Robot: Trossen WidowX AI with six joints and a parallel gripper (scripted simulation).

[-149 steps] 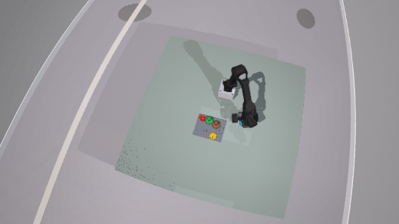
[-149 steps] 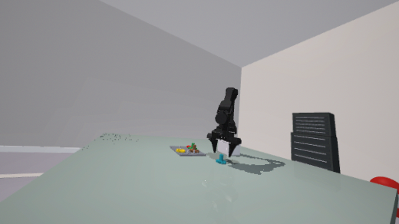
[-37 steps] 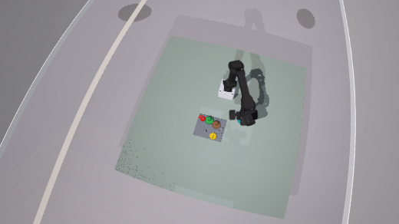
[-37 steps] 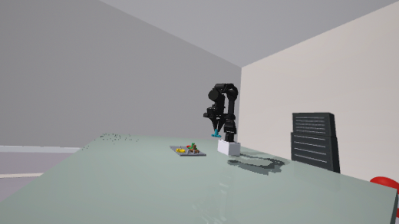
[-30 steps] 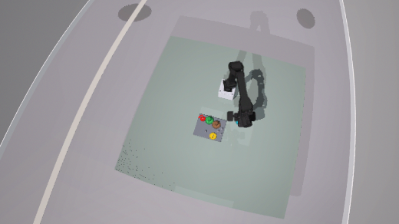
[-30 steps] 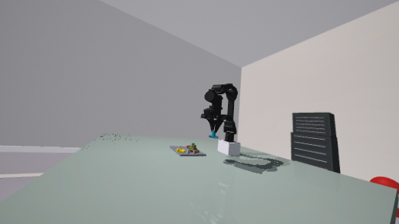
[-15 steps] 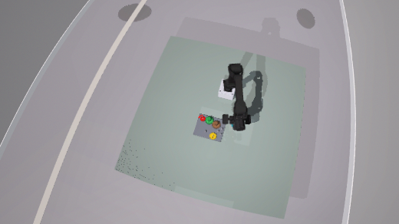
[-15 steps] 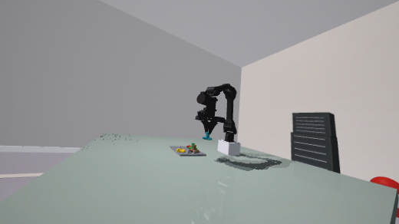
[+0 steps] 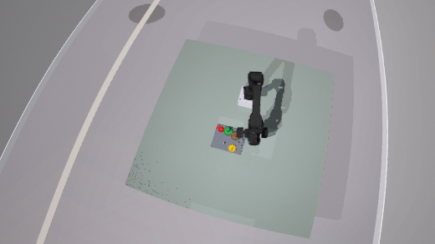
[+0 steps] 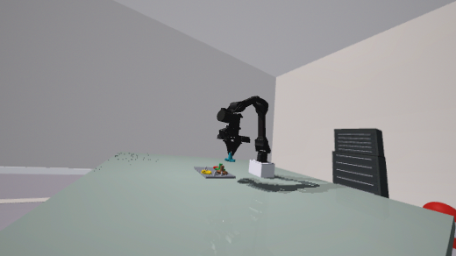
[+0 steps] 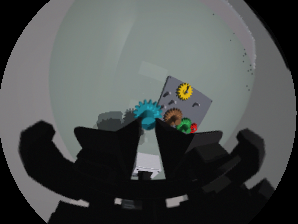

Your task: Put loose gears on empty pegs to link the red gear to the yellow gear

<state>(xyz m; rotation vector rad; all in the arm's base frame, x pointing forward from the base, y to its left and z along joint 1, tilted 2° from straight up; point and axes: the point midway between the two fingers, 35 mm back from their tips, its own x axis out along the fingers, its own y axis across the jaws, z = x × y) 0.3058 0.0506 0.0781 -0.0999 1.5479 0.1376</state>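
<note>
Right now the yellow gear is 11 cm to the right of my gripper tip, 10 cm below it and 6 cm ahead of it. From my gripper tip the other things lie so: brown gear: 10 cm to the right, 9 cm below, 3 cm behind; green gear: 15 cm to the right, 9 cm below, 5 cm behind; teal gear: 1 cm below.
</note>
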